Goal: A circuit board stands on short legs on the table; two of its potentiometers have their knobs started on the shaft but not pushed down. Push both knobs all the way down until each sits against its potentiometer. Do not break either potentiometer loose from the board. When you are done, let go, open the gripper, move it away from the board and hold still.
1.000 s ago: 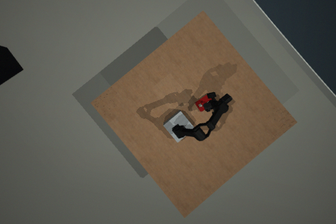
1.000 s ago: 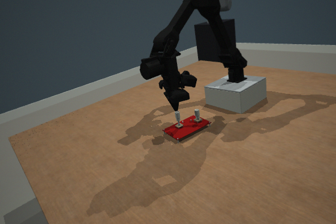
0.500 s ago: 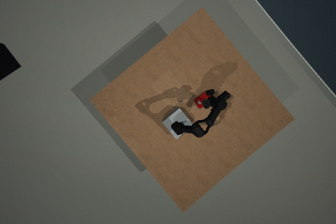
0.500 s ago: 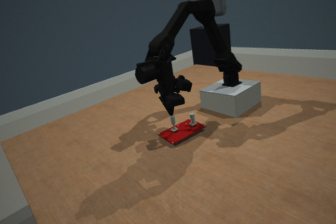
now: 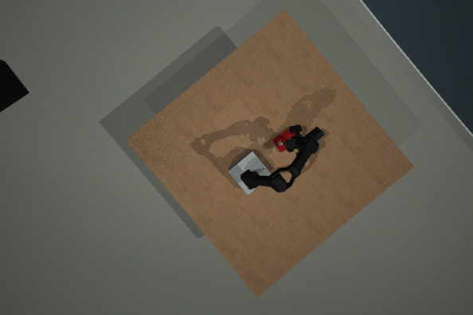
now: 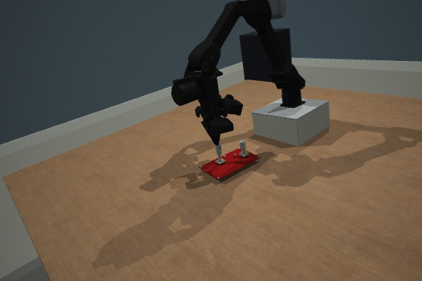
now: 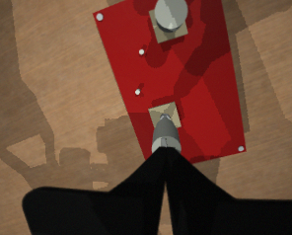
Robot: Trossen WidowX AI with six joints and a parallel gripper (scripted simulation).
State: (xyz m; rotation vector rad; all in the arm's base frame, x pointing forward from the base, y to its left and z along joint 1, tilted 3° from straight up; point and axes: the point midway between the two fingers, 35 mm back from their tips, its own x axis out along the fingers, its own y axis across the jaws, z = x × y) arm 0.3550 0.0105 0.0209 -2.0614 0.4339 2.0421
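The knob is 1 cm below my gripper tip.
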